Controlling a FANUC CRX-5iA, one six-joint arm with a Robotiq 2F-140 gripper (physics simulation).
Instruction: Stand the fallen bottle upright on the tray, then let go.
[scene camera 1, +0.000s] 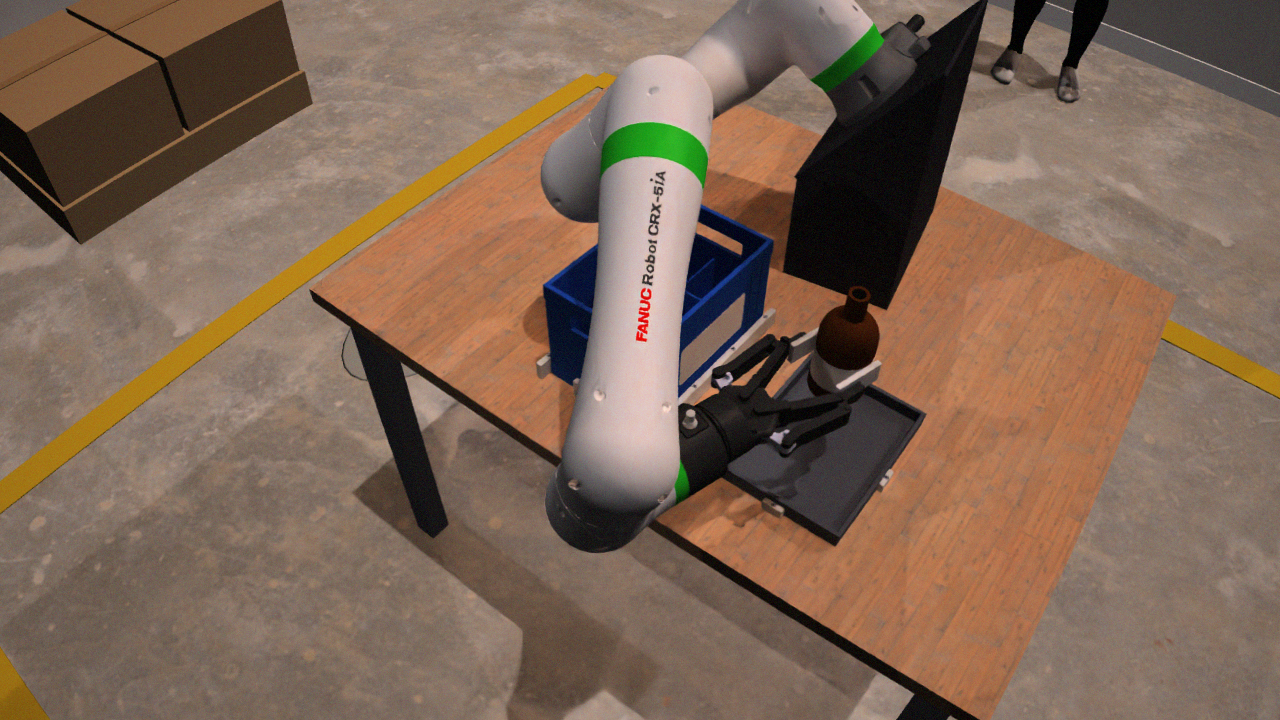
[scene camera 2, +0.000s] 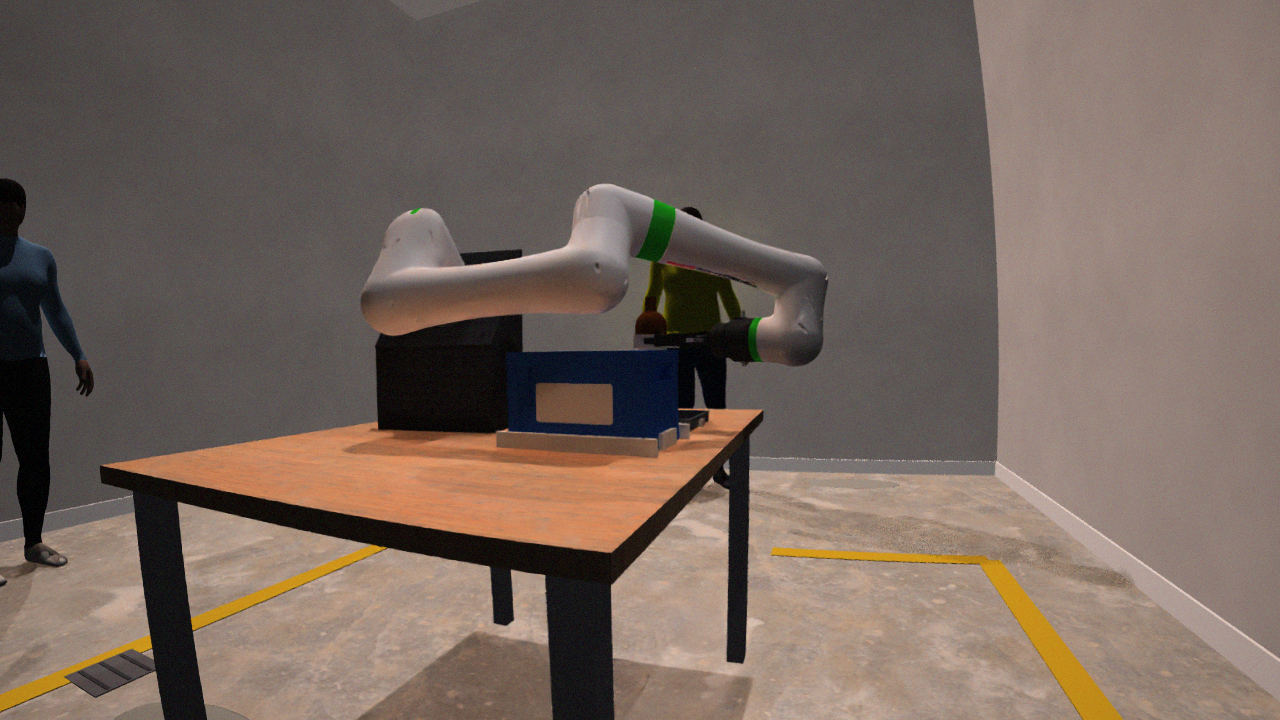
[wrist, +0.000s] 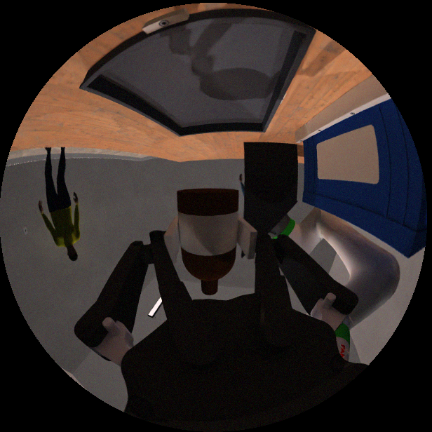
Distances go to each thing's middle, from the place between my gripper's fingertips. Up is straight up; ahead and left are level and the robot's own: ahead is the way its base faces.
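There is the brown bottle (scene camera 1: 848, 336), and my gripper is 2 cm short of it and 3 cm below it.
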